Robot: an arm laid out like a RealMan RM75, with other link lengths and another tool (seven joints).
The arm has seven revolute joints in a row. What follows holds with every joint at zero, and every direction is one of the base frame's. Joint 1 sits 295.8 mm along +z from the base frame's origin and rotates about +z. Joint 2 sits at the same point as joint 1 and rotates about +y. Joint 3 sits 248.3 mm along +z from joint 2 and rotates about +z. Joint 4 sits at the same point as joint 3 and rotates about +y. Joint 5 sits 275.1 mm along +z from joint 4 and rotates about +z. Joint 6 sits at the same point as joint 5 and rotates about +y. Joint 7 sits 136.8 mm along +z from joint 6 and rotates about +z. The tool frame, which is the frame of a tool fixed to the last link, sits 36 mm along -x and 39 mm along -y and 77 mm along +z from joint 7; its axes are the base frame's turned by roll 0, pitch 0.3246 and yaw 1.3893 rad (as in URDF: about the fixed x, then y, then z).
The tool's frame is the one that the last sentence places.
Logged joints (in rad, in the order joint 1, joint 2, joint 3, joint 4, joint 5, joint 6, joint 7), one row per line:
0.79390 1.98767 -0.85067 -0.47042 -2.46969 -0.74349 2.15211
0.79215 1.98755 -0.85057 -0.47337 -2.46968 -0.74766 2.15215
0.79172 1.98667 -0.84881 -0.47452 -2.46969 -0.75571 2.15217
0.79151 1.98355 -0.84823 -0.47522 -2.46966 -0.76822 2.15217
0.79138 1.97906 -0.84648 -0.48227 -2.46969 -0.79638 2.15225
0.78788 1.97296 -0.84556 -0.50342 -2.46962 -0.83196 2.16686
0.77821 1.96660 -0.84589 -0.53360 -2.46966 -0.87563 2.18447
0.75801 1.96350 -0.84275 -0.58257 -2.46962 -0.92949 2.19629
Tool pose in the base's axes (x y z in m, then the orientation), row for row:
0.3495 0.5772 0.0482 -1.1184 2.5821 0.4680
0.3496 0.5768 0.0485 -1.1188 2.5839 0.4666
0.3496 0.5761 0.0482 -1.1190 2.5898 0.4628
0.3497 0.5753 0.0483 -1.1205 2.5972 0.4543
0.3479 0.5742 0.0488 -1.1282 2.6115 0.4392
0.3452 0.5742 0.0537 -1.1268 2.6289 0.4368
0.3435 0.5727 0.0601 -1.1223 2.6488 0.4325
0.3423 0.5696 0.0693 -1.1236 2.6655 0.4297
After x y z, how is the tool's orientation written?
As a rotation vector, in radians.
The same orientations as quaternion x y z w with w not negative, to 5 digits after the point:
-0.38798 0.89575 0.16235 0.14402
-0.38795 0.89599 0.16180 0.14324
-0.38750 0.89683 0.16027 0.14087
-0.38738 0.89791 0.15706 0.13793
-0.38856 0.89941 0.15126 0.13118
-0.38645 0.90161 0.14980 0.12379
-0.38319 0.90438 0.14767 0.11599
-0.38195 0.90610 0.14607 0.10839

